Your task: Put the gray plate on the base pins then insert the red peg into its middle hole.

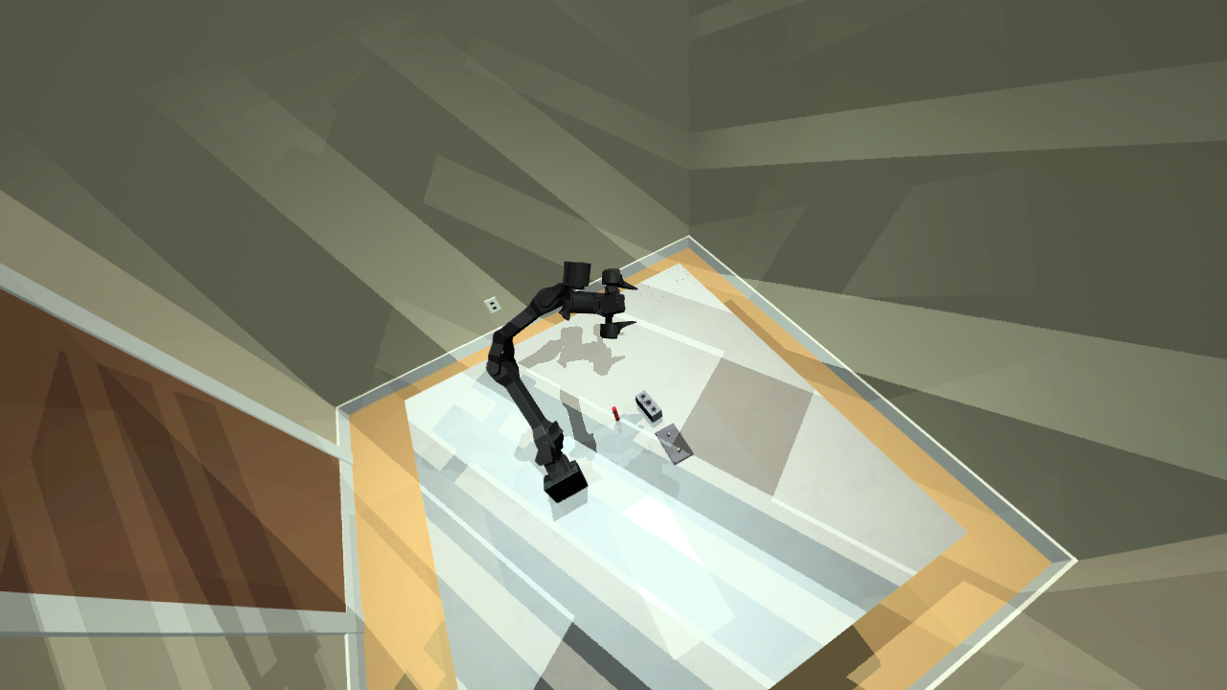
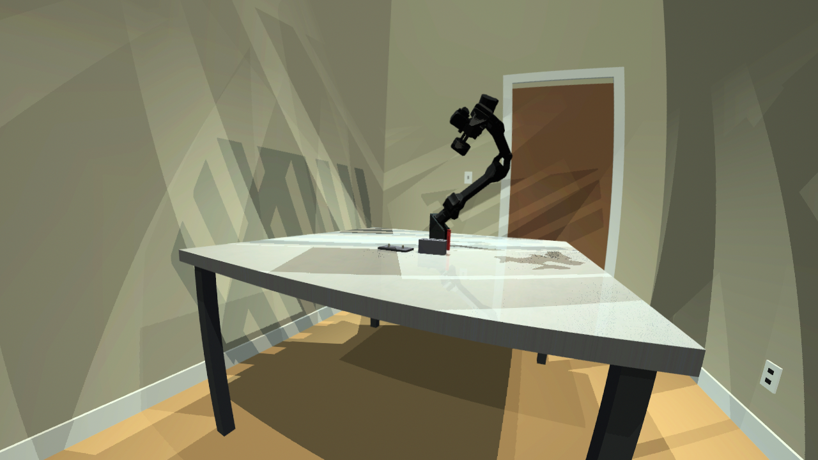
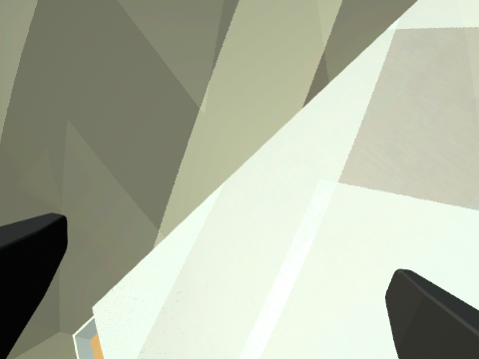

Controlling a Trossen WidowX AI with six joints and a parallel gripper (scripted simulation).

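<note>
My gripper tip is 7 cm past the gray plate, 10 cm to the left of it and 36 cm above it. From my gripper tip the other things lie so: red peg 18 cm behind, 6 cm to the right, 35 cm below.
</note>
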